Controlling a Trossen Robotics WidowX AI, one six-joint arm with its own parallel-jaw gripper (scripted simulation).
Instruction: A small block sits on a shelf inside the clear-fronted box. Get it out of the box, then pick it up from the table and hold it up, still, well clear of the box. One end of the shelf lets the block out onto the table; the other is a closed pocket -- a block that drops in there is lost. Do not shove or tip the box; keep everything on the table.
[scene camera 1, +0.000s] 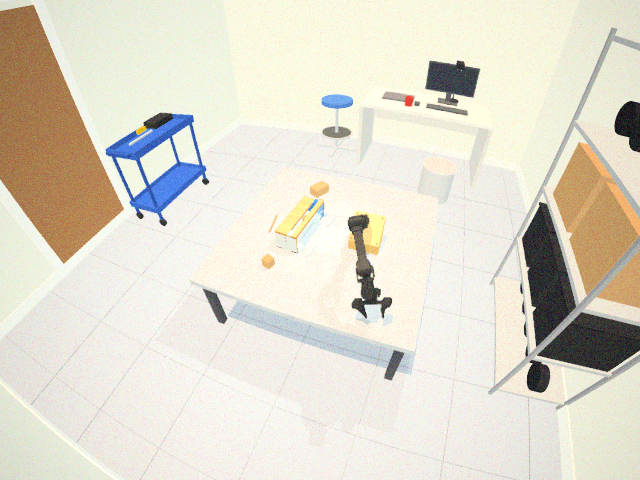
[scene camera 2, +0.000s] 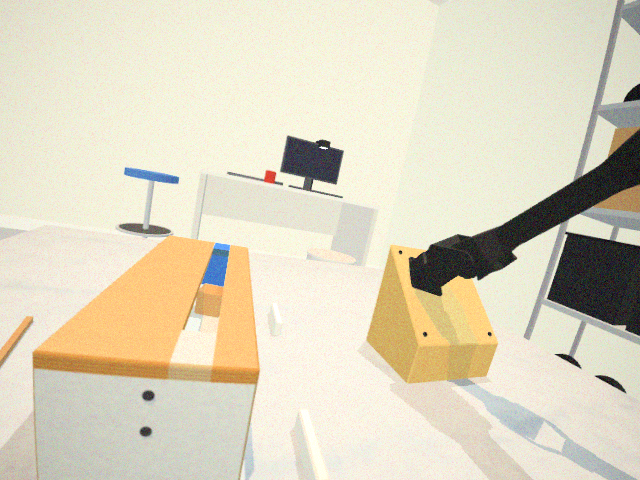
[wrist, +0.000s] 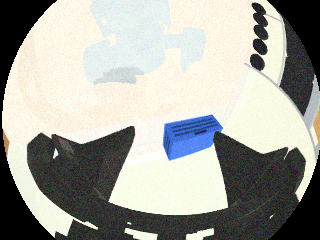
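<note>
Small block in sight. Gripper too.
</note>
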